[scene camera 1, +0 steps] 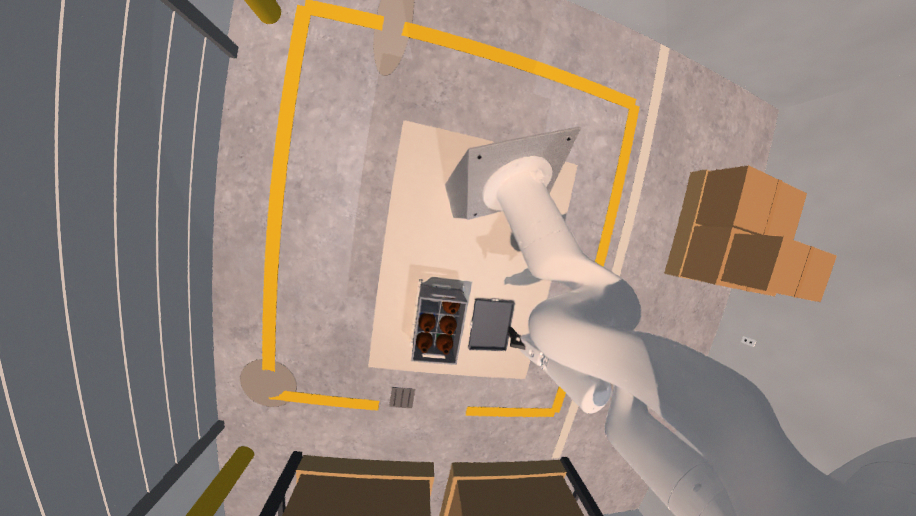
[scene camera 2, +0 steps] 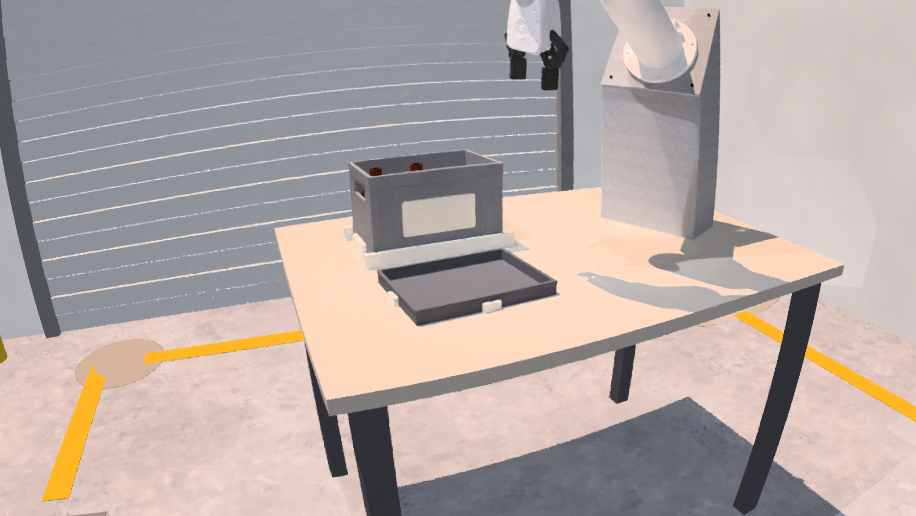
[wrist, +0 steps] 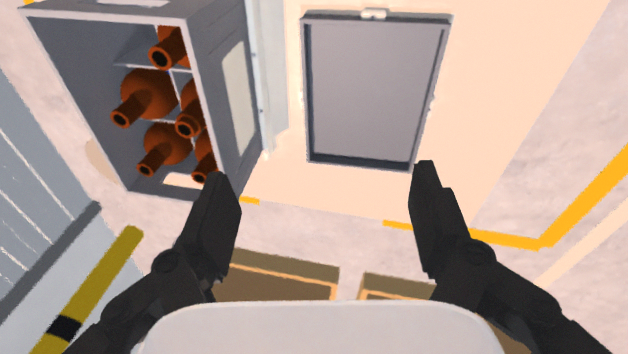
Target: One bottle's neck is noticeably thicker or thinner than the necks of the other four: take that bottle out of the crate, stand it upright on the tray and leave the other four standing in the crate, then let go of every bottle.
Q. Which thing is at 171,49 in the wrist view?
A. A bottle.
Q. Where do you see a bottle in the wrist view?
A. At 190,122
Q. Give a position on a bottle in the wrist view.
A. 147,93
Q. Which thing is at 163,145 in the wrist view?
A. A bottle.
